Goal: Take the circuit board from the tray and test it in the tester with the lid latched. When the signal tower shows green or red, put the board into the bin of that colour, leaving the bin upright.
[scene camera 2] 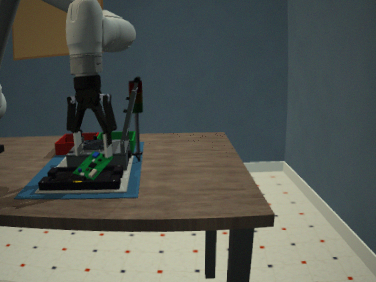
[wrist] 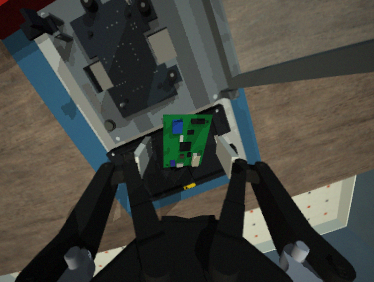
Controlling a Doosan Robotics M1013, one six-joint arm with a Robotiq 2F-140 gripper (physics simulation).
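Places are measured from the arm's base along level axes (x ahead, y left, z up), in centimetres.
Where they show: gripper, between the fingertips: [scene camera 2: 93, 155] [wrist: 184, 145].
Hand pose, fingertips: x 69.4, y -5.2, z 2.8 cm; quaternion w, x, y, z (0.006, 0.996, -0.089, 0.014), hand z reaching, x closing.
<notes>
Things, the pixels of their top centre, and the offset from my fingertips. "spot": a spot on its surface instead. Level surfaces: height alone.
- black tray, a spot on its surface: [wrist: 160, 182] spot: dx -6.3, dy -9.3, dz -4.9 cm
- grey tester, a spot on its surface: [wrist: 195, 65] spot: dx +3.2, dy +10.3, dz -0.7 cm
- red bin, centre of its top: [scene camera 2: 77, 137] dx -19.6, dy +29.1, dz -2.0 cm
- green bin, a spot on its surface: [scene camera 2: 132, 139] spot: dx +2.8, dy +29.1, dz -2.4 cm
- blue mat, height of its surface: dz -6.5 cm
- wooden table, height of its surface: dz -6.7 cm
- dark latch part, a spot on its surface: [wrist: 40, 25] spot: dx -11.2, dy +15.8, dz +3.2 cm
The green circuit board [scene camera 2: 94, 166] [wrist: 172, 145] rests tilted on the black tray [scene camera 2: 80, 185] [wrist: 160, 182], its far end raised. My gripper [scene camera 2: 93, 147] [wrist: 184, 145] is open, its light finger pads on either side of the board with gaps between; nothing is held. The grey tester [scene camera 2: 119, 159] [wrist: 195, 65] stands behind the tray with its dark nest bare. Its lid [scene camera 2: 131, 112] [wrist: 300, 62] stands raised at the right. The signal tower [scene camera 2: 138, 95] has red and green sections; neither looks brightly lit. The red bin [scene camera 2: 64, 145] [wrist: 15, 20] and green bin [scene camera 2: 132, 139] stand upright behind the tester.
A blue mat [scene camera 2: 132, 187] [wrist: 42, 85] lies under the tester and tray on the wooden table [scene camera 2: 200, 180] [wrist: 300, 120]. The raised lid and tower stand to the right of the gripper in the scene view. A dark latch part [wrist: 40, 25] sits at the tester's upper left corner.
</notes>
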